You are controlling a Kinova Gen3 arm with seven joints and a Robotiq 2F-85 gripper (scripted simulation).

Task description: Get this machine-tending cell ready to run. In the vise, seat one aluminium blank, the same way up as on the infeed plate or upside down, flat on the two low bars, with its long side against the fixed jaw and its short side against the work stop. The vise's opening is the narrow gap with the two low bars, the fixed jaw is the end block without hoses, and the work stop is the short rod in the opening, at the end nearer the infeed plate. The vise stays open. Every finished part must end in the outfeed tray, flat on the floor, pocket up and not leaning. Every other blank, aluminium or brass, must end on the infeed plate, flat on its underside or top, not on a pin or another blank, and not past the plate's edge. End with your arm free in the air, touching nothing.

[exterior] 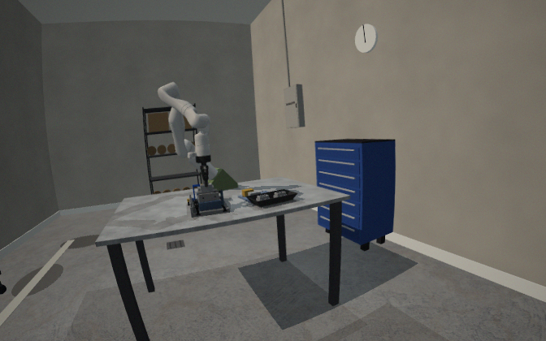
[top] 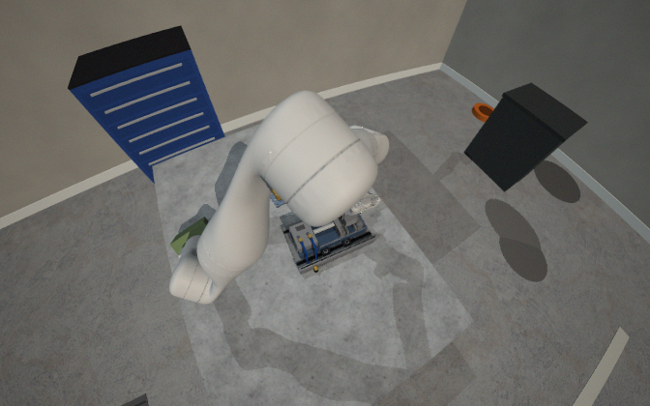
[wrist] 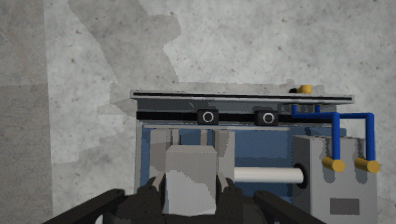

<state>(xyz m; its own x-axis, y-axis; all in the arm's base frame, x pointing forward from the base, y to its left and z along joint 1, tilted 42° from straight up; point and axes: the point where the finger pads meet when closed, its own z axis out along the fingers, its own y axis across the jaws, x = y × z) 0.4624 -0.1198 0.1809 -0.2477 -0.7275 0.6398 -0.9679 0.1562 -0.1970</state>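
My gripper is now 80 mm past the white rod, 60 mm above it and 30 mm to the right of it. From my hand the other things lie so: brass blank: 290 mm to the left, 110 mm below, 110 mm behind; vise: 100 mm below, 60 mm behind, 20 mm to the left.
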